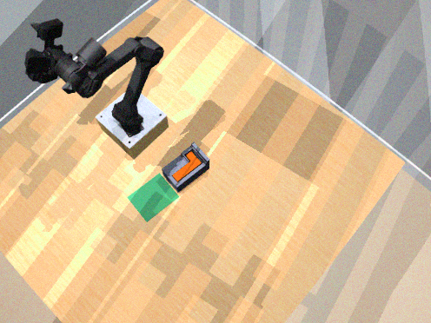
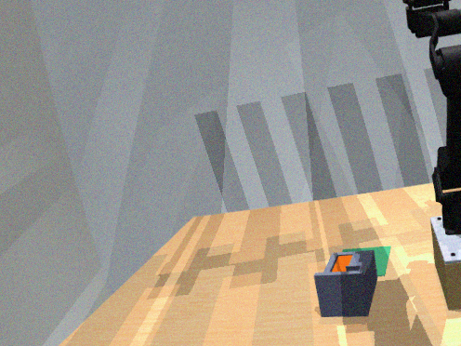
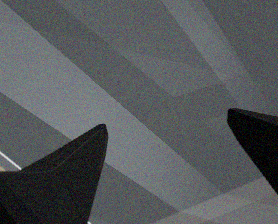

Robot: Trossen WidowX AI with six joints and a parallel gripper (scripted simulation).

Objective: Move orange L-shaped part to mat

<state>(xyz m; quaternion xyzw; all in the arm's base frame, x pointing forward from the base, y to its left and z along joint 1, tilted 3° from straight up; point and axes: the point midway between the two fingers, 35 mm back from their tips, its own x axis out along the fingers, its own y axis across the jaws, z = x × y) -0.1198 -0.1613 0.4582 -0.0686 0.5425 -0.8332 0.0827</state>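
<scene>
My gripper tip is now 390 mm short of the orange L-shaped part, 240 mm to the right of it and 520 mm above it. The rest, counted from my gripper tip: green mat 400 mm ahead, 70 mm to the left, 580 mm below.
</scene>
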